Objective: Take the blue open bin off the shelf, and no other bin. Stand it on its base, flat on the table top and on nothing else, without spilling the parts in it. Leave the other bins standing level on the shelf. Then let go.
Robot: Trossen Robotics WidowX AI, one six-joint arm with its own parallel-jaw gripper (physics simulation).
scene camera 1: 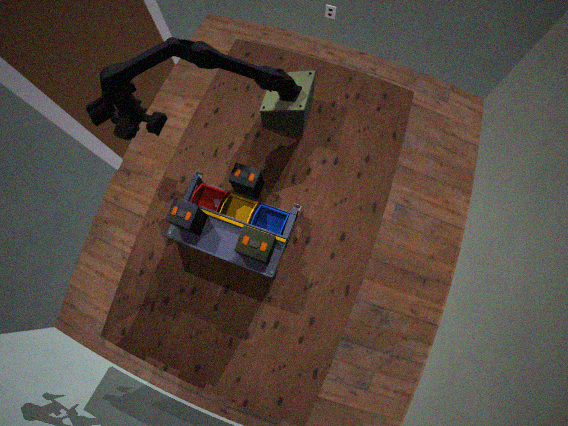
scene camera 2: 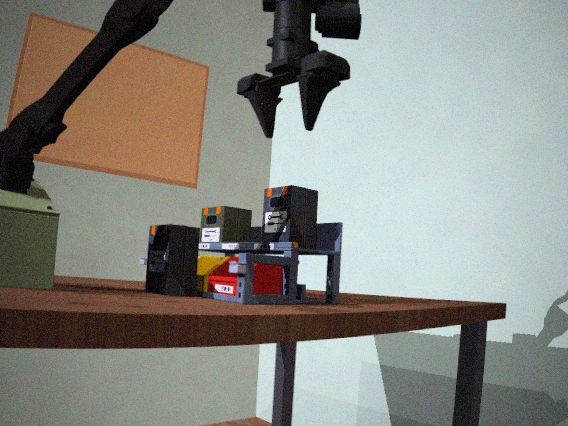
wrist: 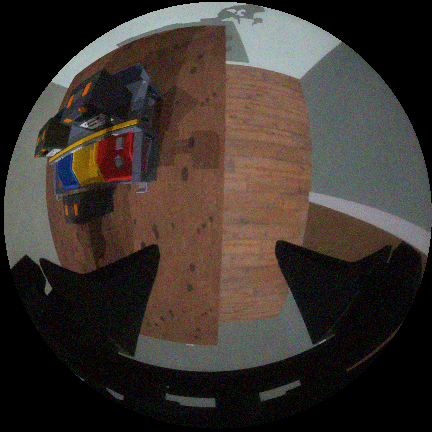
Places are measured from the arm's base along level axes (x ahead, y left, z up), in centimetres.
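Where they show: gripper, fingertip midpoint: (scene camera 1: 148, 132) (scene camera 2: 288, 134) (wrist: 217, 249); arm's base, link origin: (scene camera 1: 291, 93) (scene camera 2: 8, 184).
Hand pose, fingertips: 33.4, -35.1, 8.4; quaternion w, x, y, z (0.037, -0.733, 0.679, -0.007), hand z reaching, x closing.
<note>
Things, the pixels of their top centre, and the offset from my fingertips, as dx, dy, dz.
- blue open bin, top centre: (scene camera 1: 266, 225) (wrist: 62, 165) +10.1, +44.7, -17.1
- yellow bin, top centre: (scene camera 2: 221, 256) (wrist: 81, 157) (scene camera 1: 235, 213) +10.4, +33.5, -17.1
- red bin, top centre: (scene camera 2: 254, 257) (wrist: 111, 147) (scene camera 1: 204, 202) +11.0, +22.3, -17.1
- green case, top centre: (scene camera 2: 226, 208) (scene camera 1: 254, 243) (wrist: 40, 137) +17.9, +45.2, -5.4
The blue open bin (scene camera 1: 270, 220) (wrist: 66, 170) stands in the lower level of the grey shelf (scene camera 1: 218, 240) (scene camera 2: 333, 275), at the end of the row beside the yellow bin (scene camera 1: 239, 208) (wrist: 86, 164). It does not show in scene camera 2. The red bin (scene camera 1: 209, 197) (scene camera 2: 223, 285) (wrist: 116, 157) is at the other end, with grey parts in it. What lies in the blue bin is too dark to tell. My gripper (scene camera 1: 141, 129) (scene camera 2: 290, 133) (wrist: 217, 249) is open and empty, fingers pointing down, high above the shelf's height and off to the red bin's side, away from the blue bin.
A dark case (scene camera 1: 246, 178) (scene camera 2: 170, 260) (wrist: 90, 206) stands on the table (scene camera 1: 340, 200) (scene camera 2: 400, 316) in front of the bins. Another dark case (scene camera 1: 186, 216) (scene camera 2: 304, 215) and a green case (scene camera 1: 255, 244) (scene camera 2: 237, 225) (wrist: 50, 137) stand on the shelf's top board.
</note>
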